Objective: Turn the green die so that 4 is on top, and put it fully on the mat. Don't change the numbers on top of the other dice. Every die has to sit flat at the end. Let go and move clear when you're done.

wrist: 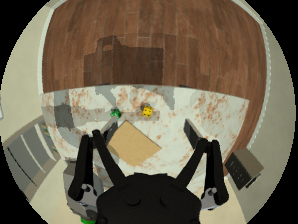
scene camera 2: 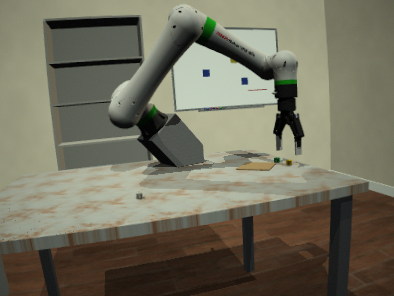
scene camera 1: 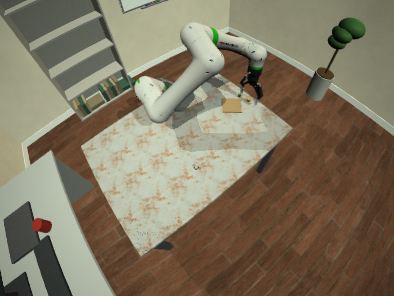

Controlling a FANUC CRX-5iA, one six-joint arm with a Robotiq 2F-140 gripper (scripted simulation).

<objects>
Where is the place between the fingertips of my gripper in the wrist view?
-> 151, 123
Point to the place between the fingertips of my gripper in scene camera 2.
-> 288, 152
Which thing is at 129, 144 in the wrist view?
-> A tan mat.
</objects>
